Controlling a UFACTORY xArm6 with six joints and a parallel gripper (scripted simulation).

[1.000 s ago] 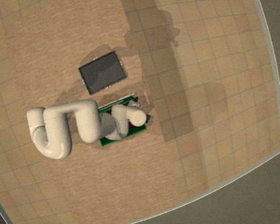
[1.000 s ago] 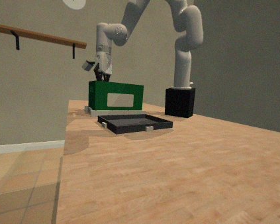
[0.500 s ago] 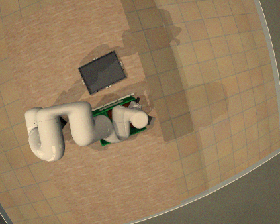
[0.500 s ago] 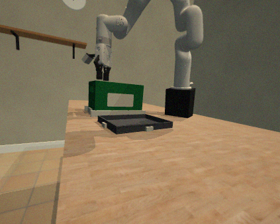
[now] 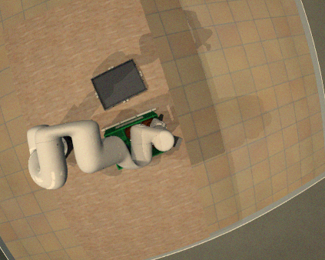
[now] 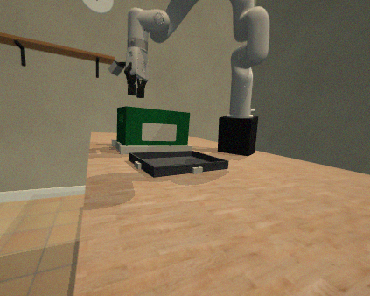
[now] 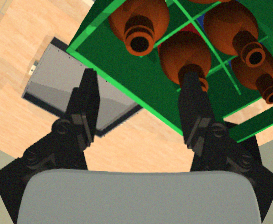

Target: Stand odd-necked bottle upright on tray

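My hand is 150 mm above the green crate, 90 mm past it and 40 mm to the left of it. The rest, counted from my hand: brown bottle 150 mm below, 90 mm behind; tray 250 mm to the left, 220 mm below, 50 mm behind.
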